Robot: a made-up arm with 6 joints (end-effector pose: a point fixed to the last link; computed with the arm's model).
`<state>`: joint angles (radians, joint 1 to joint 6).
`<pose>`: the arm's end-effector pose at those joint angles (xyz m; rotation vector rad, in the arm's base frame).
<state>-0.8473 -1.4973 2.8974 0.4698 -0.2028 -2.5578</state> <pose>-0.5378 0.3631 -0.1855 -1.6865 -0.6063 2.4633</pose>
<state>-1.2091 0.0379 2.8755 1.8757 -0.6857 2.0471</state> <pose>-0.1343 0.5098 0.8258 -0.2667 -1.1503 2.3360</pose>
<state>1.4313 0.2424 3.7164 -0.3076 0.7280 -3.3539</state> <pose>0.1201 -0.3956 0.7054 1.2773 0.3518 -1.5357</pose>
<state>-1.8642 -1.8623 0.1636 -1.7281 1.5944 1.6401</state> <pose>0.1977 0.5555 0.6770 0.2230 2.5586 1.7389</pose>
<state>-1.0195 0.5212 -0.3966 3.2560 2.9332 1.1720</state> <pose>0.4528 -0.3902 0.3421 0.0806 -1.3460 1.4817</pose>
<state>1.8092 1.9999 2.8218 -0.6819 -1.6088 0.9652</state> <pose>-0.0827 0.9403 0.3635 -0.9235 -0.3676 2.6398</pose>
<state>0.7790 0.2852 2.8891 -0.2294 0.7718 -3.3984</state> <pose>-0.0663 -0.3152 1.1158 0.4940 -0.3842 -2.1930</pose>
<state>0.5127 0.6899 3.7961 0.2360 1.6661 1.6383</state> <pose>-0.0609 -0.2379 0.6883 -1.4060 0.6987 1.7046</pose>
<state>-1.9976 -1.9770 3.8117 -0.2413 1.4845 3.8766</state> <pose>-0.1330 0.1355 -0.2087 0.5688 -2.0723 0.0162</pose>
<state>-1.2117 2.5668 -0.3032 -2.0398 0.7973 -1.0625</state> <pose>-0.0085 0.2575 -0.1498 0.1688 -0.0228 2.6250</pose>
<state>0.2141 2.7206 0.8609 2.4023 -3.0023 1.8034</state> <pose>0.1611 0.1730 -0.7384 0.7124 -1.1064 0.4583</pose>
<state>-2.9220 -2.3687 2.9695 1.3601 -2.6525 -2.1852</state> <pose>-0.0722 0.0230 -0.4147 0.2309 -0.7071 0.8033</pose>
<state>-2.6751 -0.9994 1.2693 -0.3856 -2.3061 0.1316</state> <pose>0.5843 0.4835 1.0265 -0.0909 0.4807 -2.3419</pose>
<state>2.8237 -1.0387 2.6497 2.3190 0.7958 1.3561</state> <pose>0.7619 -0.3814 0.1854 -0.6568 0.2489 -0.8525</pose>
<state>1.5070 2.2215 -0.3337 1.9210 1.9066 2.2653</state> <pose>-0.0561 0.1034 -0.4690 0.4049 -1.5711 2.2094</pose>
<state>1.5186 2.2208 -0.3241 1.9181 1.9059 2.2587</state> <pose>-0.0566 0.1075 -0.4723 0.4155 -1.5794 2.2176</pose>
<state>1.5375 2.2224 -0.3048 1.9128 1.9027 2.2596</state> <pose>-0.0575 0.1137 -0.4790 0.4296 -1.6080 2.2211</pose>
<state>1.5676 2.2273 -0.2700 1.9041 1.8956 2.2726</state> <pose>-0.0593 0.1239 -0.4910 0.4504 -1.6691 2.2145</pose>
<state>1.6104 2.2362 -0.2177 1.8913 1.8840 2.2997</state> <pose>-0.0630 0.1385 -0.5084 0.4806 -1.7668 2.1922</pose>
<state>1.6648 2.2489 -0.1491 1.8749 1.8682 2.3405</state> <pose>-0.0697 0.1576 -0.5300 0.5233 -1.8973 2.1474</pose>
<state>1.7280 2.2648 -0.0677 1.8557 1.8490 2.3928</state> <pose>-0.0805 0.1802 -0.5536 0.5797 -2.0506 2.0741</pose>
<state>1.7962 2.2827 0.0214 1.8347 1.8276 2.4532</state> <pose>-0.0957 0.2046 -0.5768 0.6488 -2.2124 1.9700</pose>
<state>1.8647 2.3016 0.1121 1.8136 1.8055 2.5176</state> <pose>-0.1150 0.2283 -0.5977 0.7263 -2.3665 1.8389</pose>
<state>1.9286 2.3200 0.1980 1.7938 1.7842 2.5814</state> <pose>-0.1364 0.2495 -0.6148 0.8046 -2.4992 1.6917</pose>
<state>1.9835 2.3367 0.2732 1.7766 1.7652 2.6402</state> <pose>-0.1574 0.2664 -0.6278 -0.8703 2.5878 -1.5360</pose>
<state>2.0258 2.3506 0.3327 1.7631 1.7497 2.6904</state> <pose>-0.1750 0.2784 -0.6368 -0.9162 2.6334 -1.3930</pose>
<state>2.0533 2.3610 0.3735 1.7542 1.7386 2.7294</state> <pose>-0.1871 0.2855 -0.6426 -0.9476 2.6661 -1.2902</pose>
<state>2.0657 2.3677 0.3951 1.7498 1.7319 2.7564</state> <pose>-0.1927 0.2885 -0.6459 -0.9627 2.6883 -1.2290</pose>
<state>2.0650 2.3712 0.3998 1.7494 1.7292 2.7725</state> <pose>-0.1921 0.2881 -0.6472 -0.9629 2.7021 -1.2055</pose>
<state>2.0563 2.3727 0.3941 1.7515 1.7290 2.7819</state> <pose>-0.1877 0.2855 -0.6475 -0.9541 2.7112 -1.2052</pose>
